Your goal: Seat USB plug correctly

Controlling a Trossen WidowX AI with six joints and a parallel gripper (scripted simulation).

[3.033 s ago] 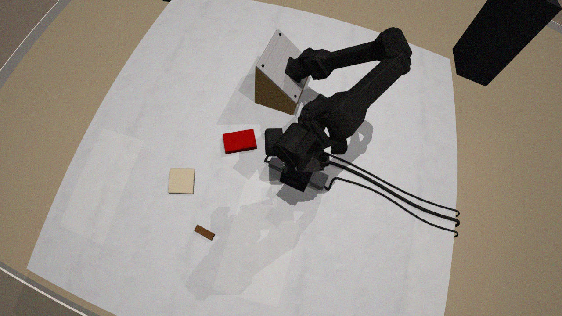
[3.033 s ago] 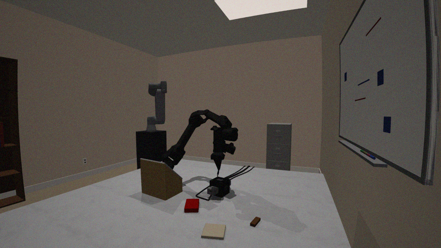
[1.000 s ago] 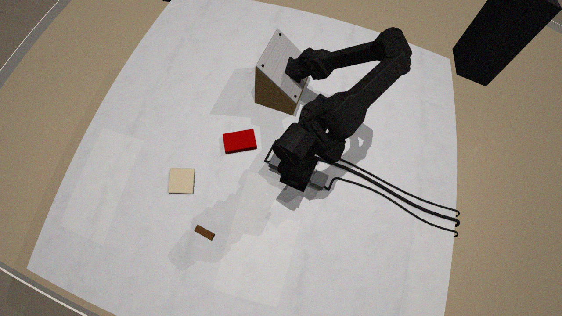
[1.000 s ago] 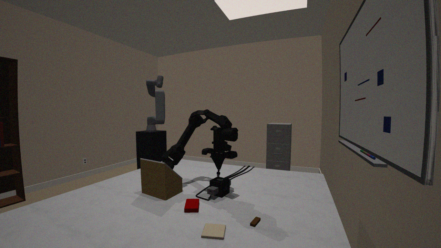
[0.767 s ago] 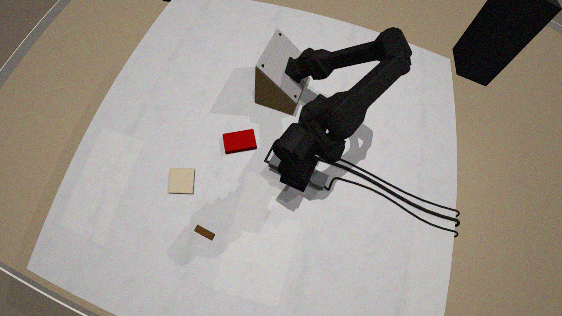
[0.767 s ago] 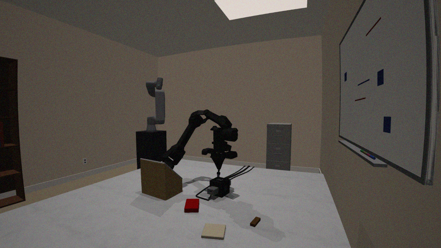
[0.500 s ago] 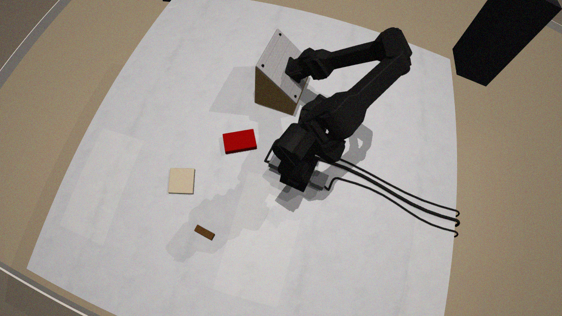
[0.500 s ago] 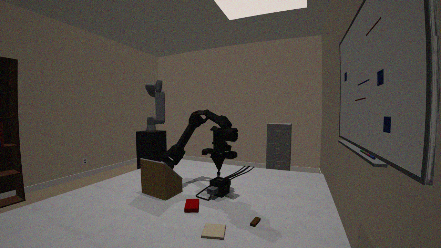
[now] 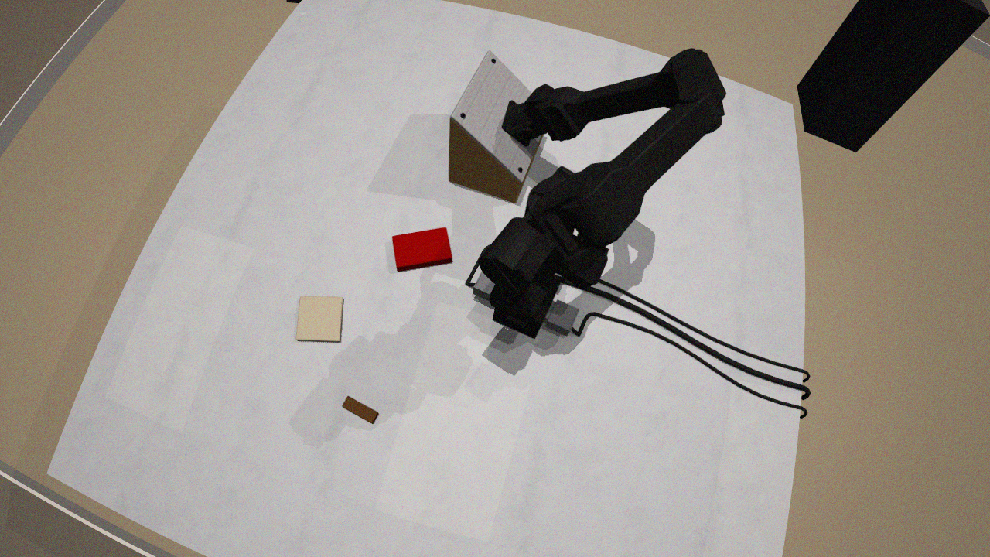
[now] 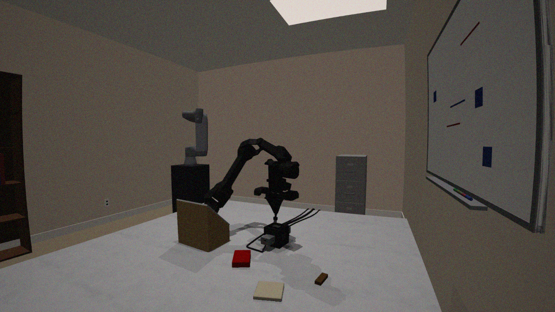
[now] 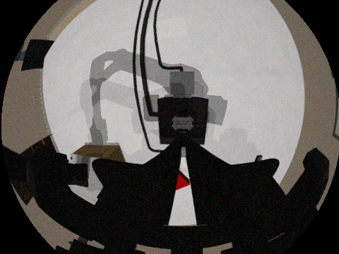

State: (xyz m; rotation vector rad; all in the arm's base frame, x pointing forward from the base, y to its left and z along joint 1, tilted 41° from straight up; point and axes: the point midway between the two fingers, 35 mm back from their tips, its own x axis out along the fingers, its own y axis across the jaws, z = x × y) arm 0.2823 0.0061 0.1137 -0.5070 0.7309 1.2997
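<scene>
The USB plug lies 2 cm below my gripper tip. The rest, counted from my gripper tip: red flat block (6 cm behind, 19 cm to the right, 12 cm below); then cream tile (11 cm ahead, 32 cm to the right, 13 cm below); then small brown block (23 cm ahead, 21 cm to the right, 13 cm below).
</scene>
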